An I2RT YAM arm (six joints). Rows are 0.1 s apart.
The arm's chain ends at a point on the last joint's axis. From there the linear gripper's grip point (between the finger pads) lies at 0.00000 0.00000 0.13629 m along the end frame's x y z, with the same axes.
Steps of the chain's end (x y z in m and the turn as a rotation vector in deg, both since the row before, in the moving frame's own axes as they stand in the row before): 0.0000, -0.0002, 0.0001, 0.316, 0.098, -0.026; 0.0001, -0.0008, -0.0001, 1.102, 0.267, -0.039; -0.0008, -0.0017, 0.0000, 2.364, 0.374, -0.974; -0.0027, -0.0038, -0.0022, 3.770, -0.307, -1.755; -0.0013, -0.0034, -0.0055, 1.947, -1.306, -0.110; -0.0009, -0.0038, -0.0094, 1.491, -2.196, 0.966; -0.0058, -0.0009, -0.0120, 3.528, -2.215, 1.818; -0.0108, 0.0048, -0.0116, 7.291, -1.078, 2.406
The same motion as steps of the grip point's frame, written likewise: 0.0002, -0.0010, 0.0001, 0.316, 0.098, -0.026; 0.0007, -0.0034, -0.0001, 1.102, 0.267, -0.039; 0.0000, -0.0073, -0.0001, 2.364, 0.374, -0.974; -0.0036, -0.0127, -0.0025, 3.770, -0.307, -1.755; -0.0044, -0.0080, -0.0056, 1.947, -1.306, -0.110; -0.0061, -0.0074, -0.0095, 1.491, -2.196, 0.966; -0.0109, -0.0094, -0.0124, 3.528, -2.215, 1.818; -0.0130, -0.0125, -0.0127, 7.291, -1.078, 2.406
